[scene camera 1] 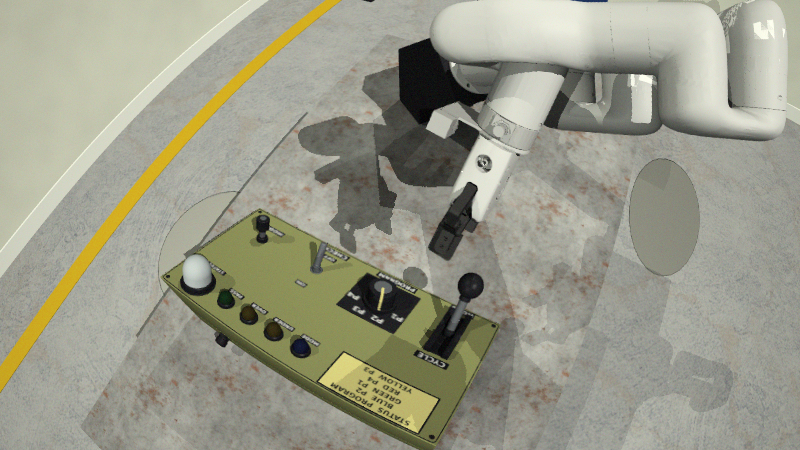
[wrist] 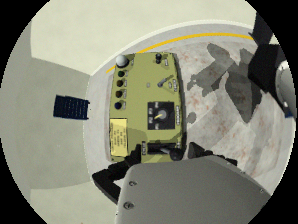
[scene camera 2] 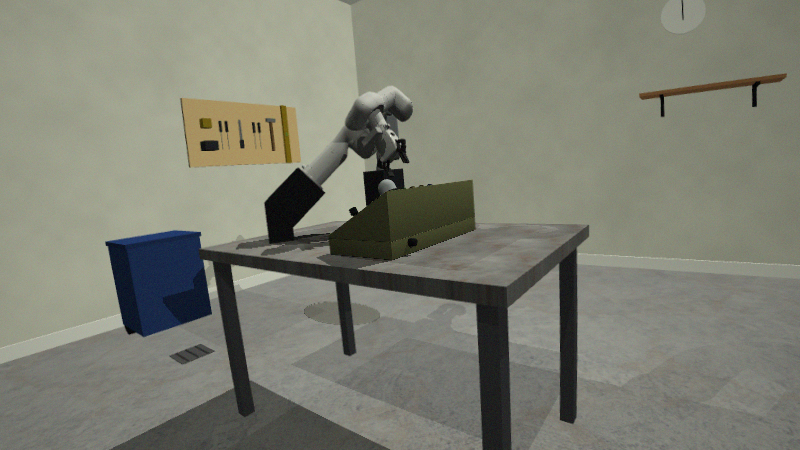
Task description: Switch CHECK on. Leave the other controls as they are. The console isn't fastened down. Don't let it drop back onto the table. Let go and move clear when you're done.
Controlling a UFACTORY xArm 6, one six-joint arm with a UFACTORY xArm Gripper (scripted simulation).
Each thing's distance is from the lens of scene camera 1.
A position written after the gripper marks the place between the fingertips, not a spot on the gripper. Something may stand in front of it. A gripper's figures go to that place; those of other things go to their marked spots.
gripper [scene camera 1: 451, 240]: 0.65 m
olive console [scene camera 1: 375, 367]: 0.68 m
